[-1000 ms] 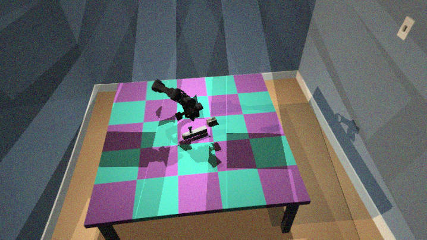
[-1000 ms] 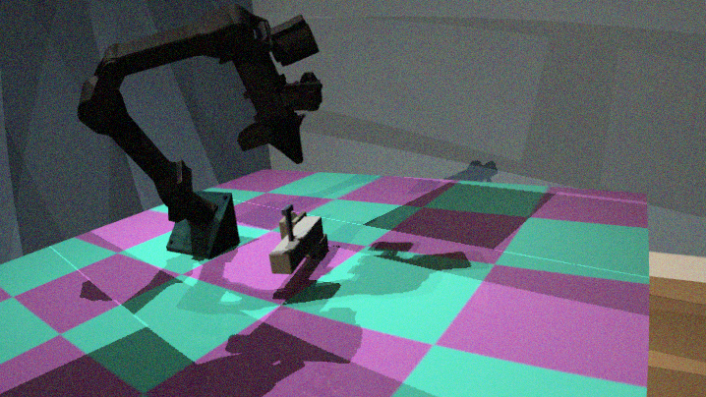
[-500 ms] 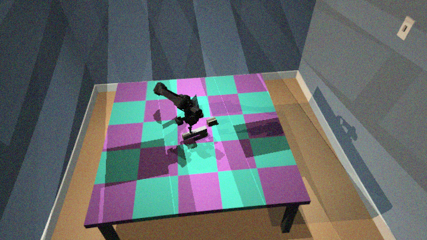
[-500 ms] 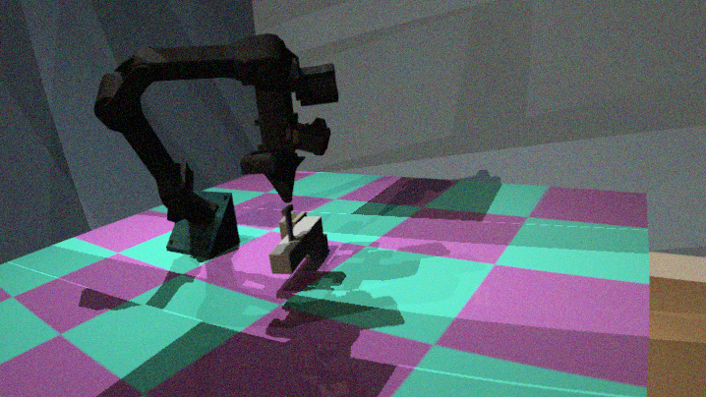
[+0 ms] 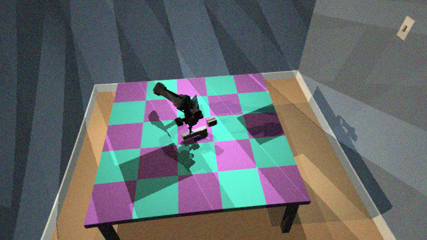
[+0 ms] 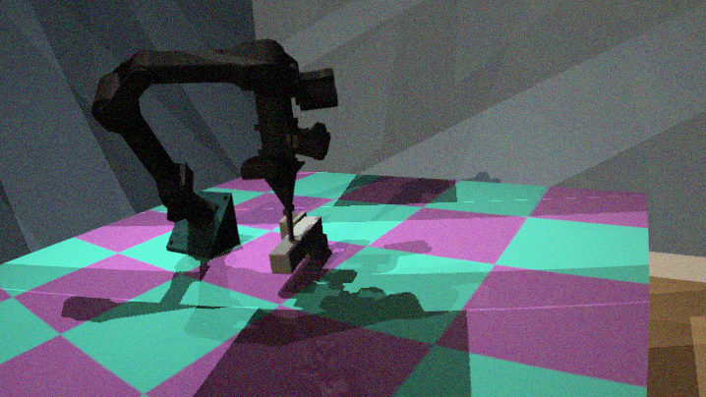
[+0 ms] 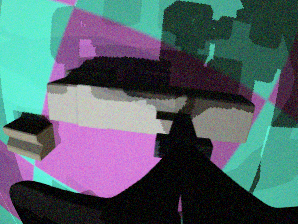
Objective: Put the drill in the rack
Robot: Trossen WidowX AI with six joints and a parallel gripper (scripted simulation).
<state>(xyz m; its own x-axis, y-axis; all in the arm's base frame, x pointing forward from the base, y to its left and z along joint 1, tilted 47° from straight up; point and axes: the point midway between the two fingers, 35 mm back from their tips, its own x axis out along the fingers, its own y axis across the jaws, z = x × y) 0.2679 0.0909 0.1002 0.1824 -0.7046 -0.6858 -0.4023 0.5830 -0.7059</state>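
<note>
The drill is 2 cm behind my gripper tip, 5 cm to the left of it and 8 cm below it. From my gripper tip the other things lie so: dark block: 2 cm behind, 3 cm to the left, 8 cm below.
</note>
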